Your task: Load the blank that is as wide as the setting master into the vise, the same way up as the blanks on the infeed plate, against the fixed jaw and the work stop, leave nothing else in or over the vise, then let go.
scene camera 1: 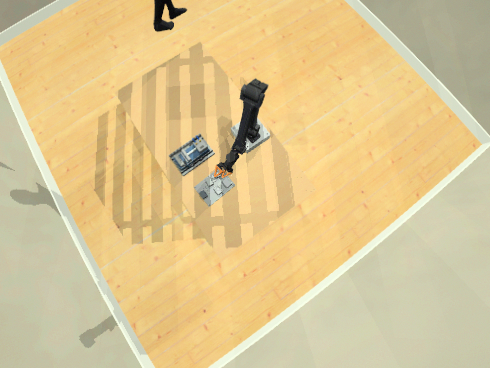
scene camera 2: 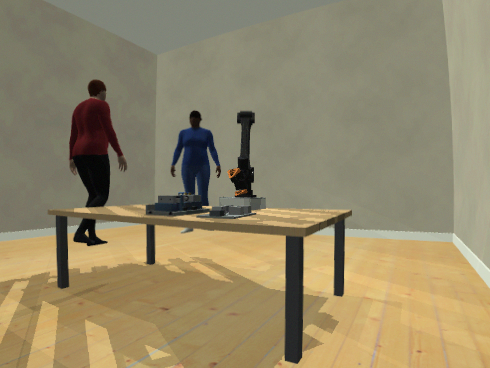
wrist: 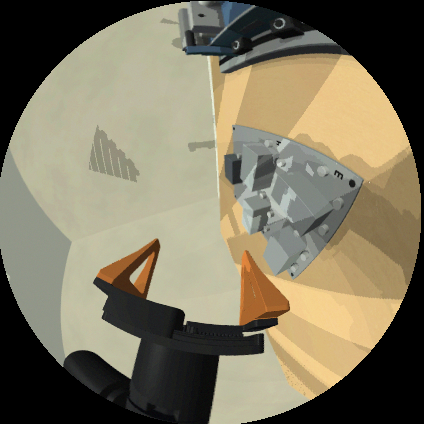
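Where they show: gripper, fingertip midpoint: (scene camera 1: 218, 177) (scene camera 2: 233, 186) (wrist: 199, 248); arm's base at its link origin: (scene camera 1: 251, 134) (scene camera 2: 245, 197).
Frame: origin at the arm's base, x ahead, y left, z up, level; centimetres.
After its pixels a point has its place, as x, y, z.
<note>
The infeed plate (scene camera 1: 210, 201) {56.1, 17.6, -6.7} (wrist: 350, 193) {34.0, 3.2, -6.6} is a grey plate with pins, bearing several grey blocks. In the wrist view these include a large block (wrist: 303, 196) {37.4, 5.1, -3.7}, a tall block (wrist: 256, 166) {44.9, 5.1, -3.2}, a small block (wrist: 255, 215) {44.6, 13.5, -3.7}, a block near the close corner (wrist: 283, 251) {36.6, 12.5, -3.1} and a darker block (wrist: 232, 168) {54.7, 9.5, -4.3} at the far edge. Which one matches the setting master I cannot tell. The blue and grey vise (scene camera 1: 191, 154) {44.1, -18.3, -1.5} (scene camera 2: 175, 203) {54.3, -14.2, -1.7} (wrist: 201, 19) stands beside the plate; its jaw contents are too small to read. My gripper (scene camera 1: 221, 175) {39.9, 10.5, 6.4} (scene camera 2: 237, 183) {39.9, 10.5, 6.4} (wrist: 199, 248) {39.9, 10.5, 6.4} is open and empty, raised near the plate's base-side edge.
The wooden table (scene camera 2: 320, 216) {35.6, 52.8, -7.5} carries the vise, the plate and the arm's pale base (scene camera 1: 260, 141) {-1.6, 8.5, -0.3} (scene camera 2: 256, 202) {2.1, 8.1, -3.0}. The vise lies close to the plate. A person in red (scene camera 2: 91, 127) and a person in blue (scene camera 2: 196, 147) stand behind the table.
</note>
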